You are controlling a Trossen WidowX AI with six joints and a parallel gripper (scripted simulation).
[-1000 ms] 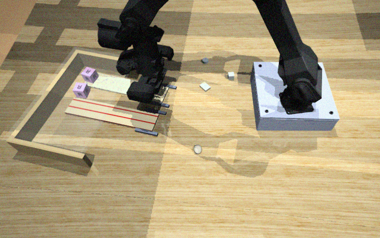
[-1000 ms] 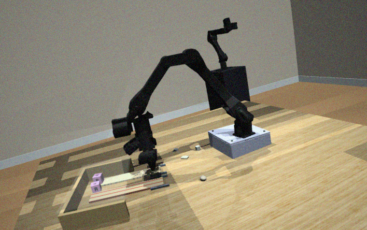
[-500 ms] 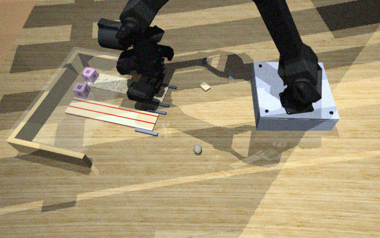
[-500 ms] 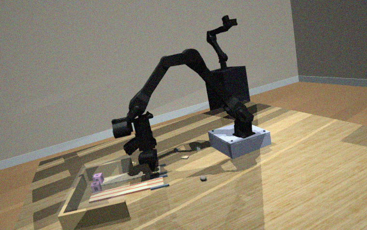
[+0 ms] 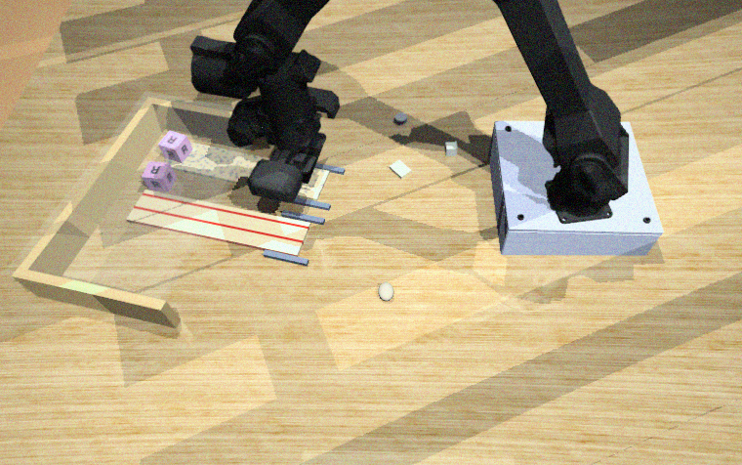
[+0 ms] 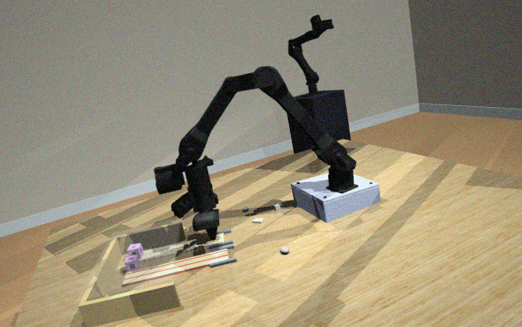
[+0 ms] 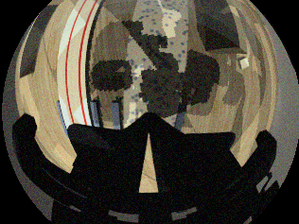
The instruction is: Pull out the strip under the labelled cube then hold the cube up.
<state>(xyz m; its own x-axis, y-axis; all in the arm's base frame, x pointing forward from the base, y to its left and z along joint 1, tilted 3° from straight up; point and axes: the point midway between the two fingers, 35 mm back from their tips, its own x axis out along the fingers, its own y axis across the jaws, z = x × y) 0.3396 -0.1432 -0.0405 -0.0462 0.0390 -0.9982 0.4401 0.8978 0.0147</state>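
Now: the flat tile 14 cm behind my gripper tip. From my gripper tip the other things lie so: speckled tan strip: 9 cm ahead, 4 cm to the right; grey pebble: 9 cm behind, 20 cm to the left.
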